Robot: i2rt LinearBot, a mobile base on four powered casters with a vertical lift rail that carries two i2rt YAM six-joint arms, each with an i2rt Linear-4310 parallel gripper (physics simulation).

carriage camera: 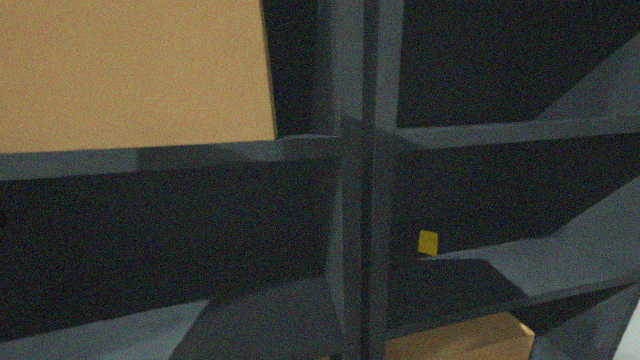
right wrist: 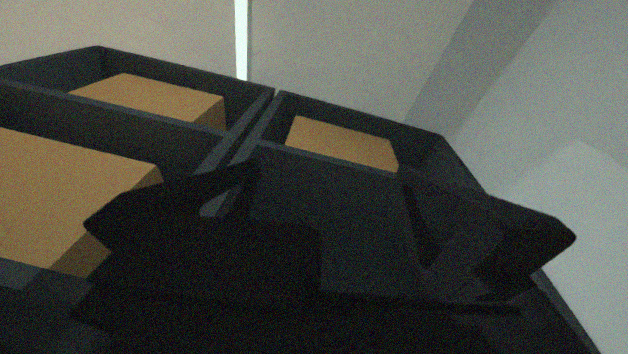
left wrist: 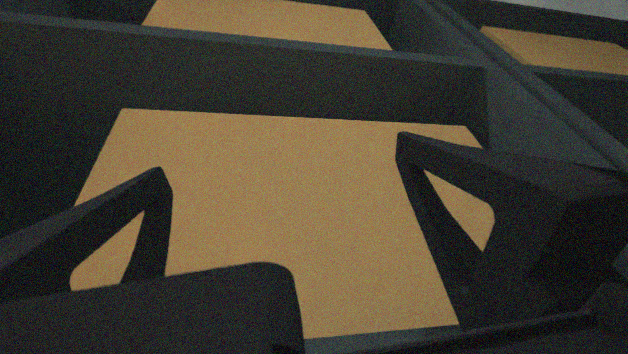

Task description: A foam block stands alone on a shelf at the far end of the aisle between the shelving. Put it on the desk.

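Frame: origin at the left arm's base, x right, y ahead, z up, level; centimetres.
Where they show: left gripper, between the fingertips: (left wrist: 284,162); right gripper, between the fingertips: (right wrist: 326,169).
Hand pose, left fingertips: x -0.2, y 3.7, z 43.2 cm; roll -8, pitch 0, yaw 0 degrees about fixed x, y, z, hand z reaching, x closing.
Observation:
After its pixels a point has its place.
The foam block (carriage camera: 428,243) @[x 69.9, y 54.7, z -1.2 cm] is a small yellow piece in the carriage view, right of the double upright. It is at the left, rear part of a shelf (carriage camera: 585,260) @[x 118.4, y 50.4, z -5.5 cm]. My left gripper (left wrist: 284,162) @[x -0.2, y 3.7, z 43.2 cm] is open and empty in front of a large cardboard box. My right gripper (right wrist: 326,169) @[x 68.5, y 2.7, z 44.7 cm] is open and empty in front of dark shelving. Neither gripper shows in the carriage view, and the block does not show in the wrist views, so their distance to it cannot be told. The desk does not show in these views.
Dark double uprights (carriage camera: 352,225) @[x 38.0, y 24.9, z 23.4 cm] divide the shelving bays. A large cardboard box (carriage camera: 130,70) @[x 7.6, y 20.0, z 50.4 cm] (left wrist: 300,220) stands on the left bay's upper shelf. Another box (carriage camera: 465,340) @[x 74.4, y 37.9, z -24.2 cm] is below the block's shelf. More boxes (right wrist: 345,142) @[x 75.3, y 35.4, z 100.6 cm] (right wrist: 155,97) @[x 2.4, y 18.8, z 99.0 cm] stand in the shelving in the right wrist view.

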